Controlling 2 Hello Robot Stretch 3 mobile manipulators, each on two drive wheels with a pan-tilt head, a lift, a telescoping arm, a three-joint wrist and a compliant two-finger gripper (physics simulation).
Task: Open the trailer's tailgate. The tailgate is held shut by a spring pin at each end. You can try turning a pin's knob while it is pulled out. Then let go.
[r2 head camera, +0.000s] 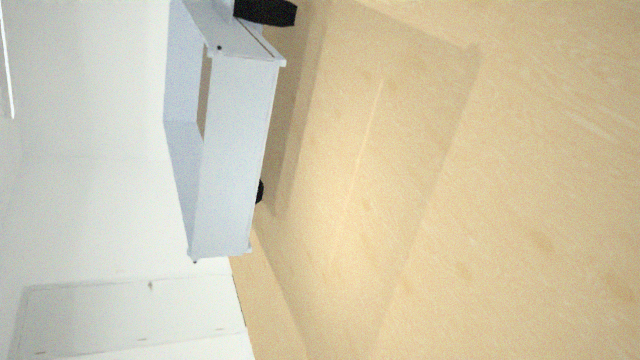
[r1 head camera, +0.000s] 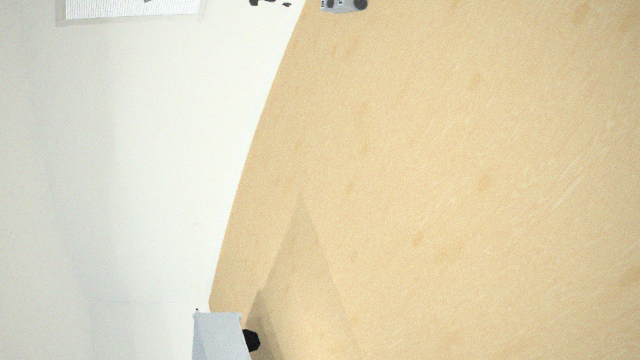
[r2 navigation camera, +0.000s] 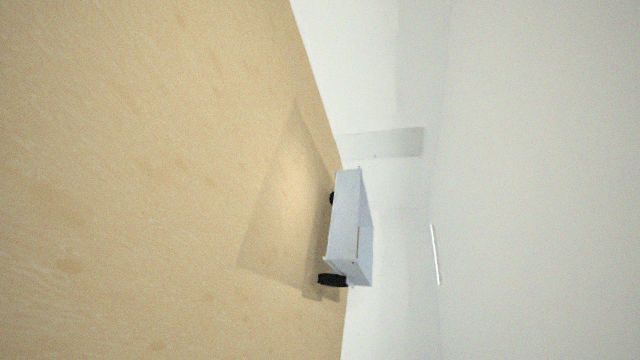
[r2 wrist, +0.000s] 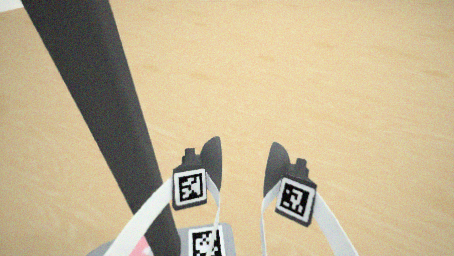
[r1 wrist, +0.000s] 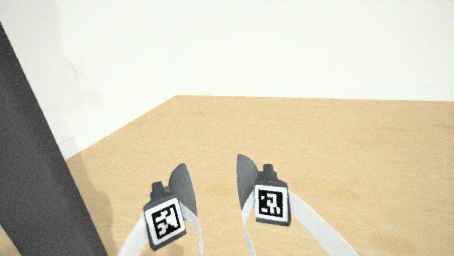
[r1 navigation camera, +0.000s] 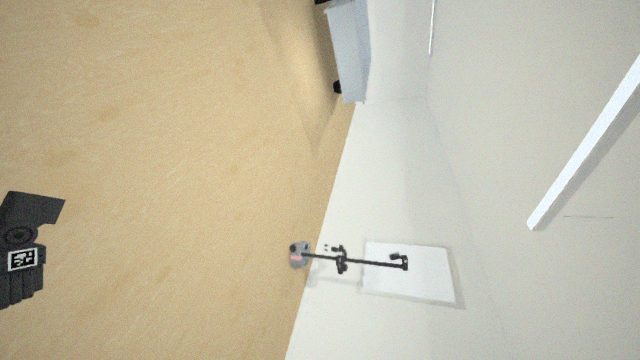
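The trailer is a pale blue-grey open box on black wheels, seen sideways and well away from both robots. In r2's head view its long panel, apparently the tailgate (r2 head camera: 232,155), stands closed against the box, with a small dark knob (r2 head camera: 219,48) at one end and another dark knob (r2 head camera: 194,261) at the far end. The trailer (r1 head camera: 220,337) (r1 navigation camera: 350,55) (r2 navigation camera: 344,215) also shows in both navigation views and partly in r1's head view. r1's gripper (r1 wrist: 215,182) is open with nothing between its fingers. r2's gripper (r2 wrist: 244,162) is open and empty, above the floor.
A black trailer wheel (r2 head camera: 265,12) (r2 navigation camera: 332,280) sticks out at one end. r2's base (r1 head camera: 345,5) (r1 navigation camera: 300,255) and mast (r1 navigation camera: 372,262) stand near a wall with a window (r1 navigation camera: 410,285). A door (r2 head camera: 125,310) is beyond the trailer. Walls show near r1's gripper.
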